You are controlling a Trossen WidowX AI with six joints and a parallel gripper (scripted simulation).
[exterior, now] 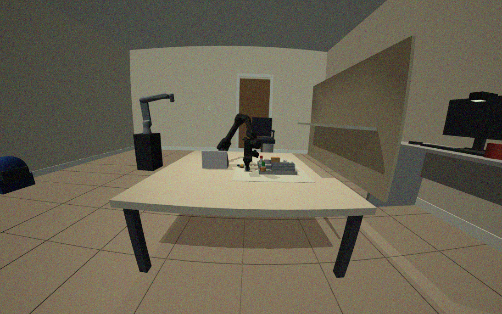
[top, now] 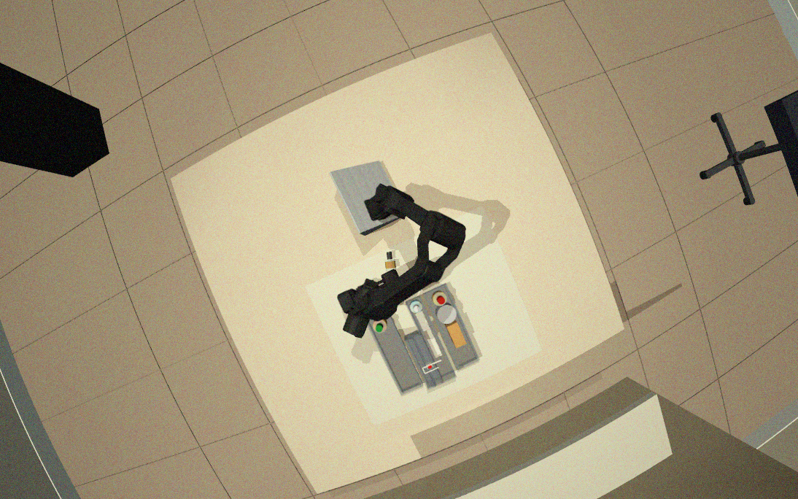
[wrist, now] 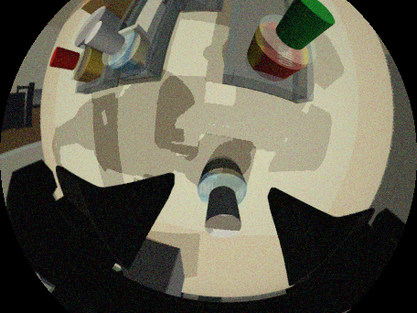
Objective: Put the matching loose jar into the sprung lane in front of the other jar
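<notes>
Now: the grey cylinder 180 mm to the left of my gripper tip and 160 mm ahead of it. Also, from my gripper tip: red mark 290 mm ahead, 70 mm to the left, 40 mm above; brown box 230 mm ahead, 180 mm to the left, 10 mm above.
</notes>
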